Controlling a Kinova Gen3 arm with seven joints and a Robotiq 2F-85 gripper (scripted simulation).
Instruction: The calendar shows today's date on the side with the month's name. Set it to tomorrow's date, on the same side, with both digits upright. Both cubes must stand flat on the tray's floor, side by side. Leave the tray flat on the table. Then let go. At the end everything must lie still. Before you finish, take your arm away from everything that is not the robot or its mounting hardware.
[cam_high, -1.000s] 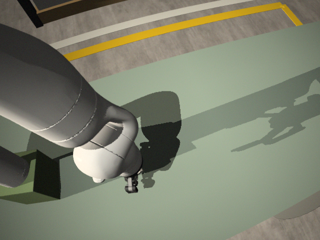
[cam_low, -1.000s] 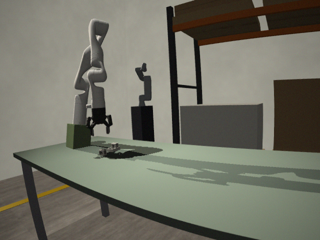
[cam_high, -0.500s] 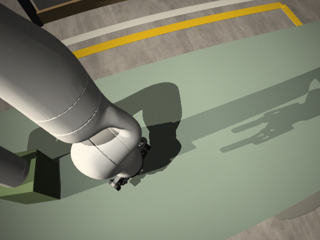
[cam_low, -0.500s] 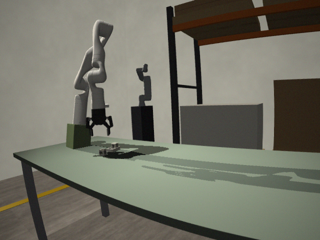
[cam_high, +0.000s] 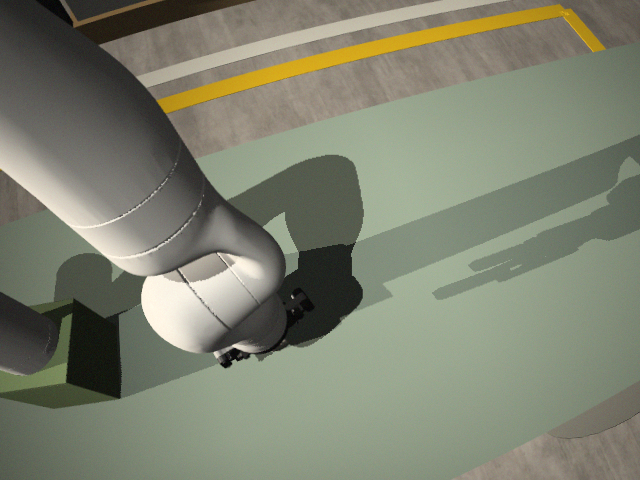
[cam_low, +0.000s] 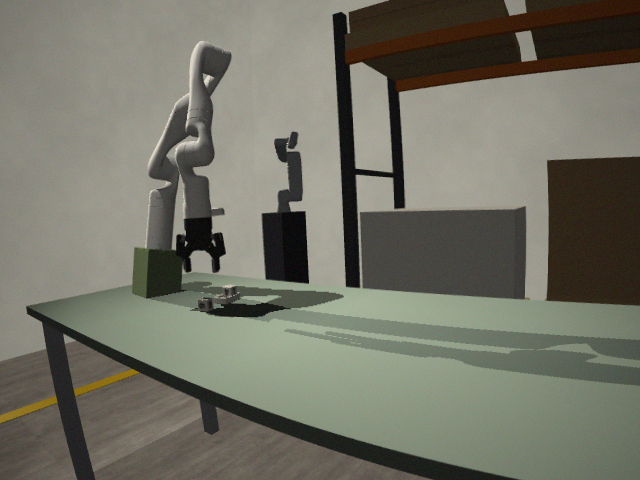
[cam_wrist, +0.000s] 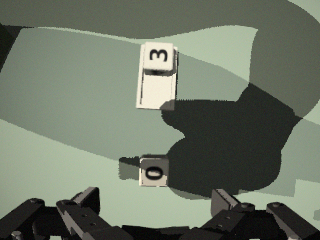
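Now: hand 10 cm above the white cube. Also, from my hand: white tray 5 cm behind, 10 cm to the left, 10 cm below.
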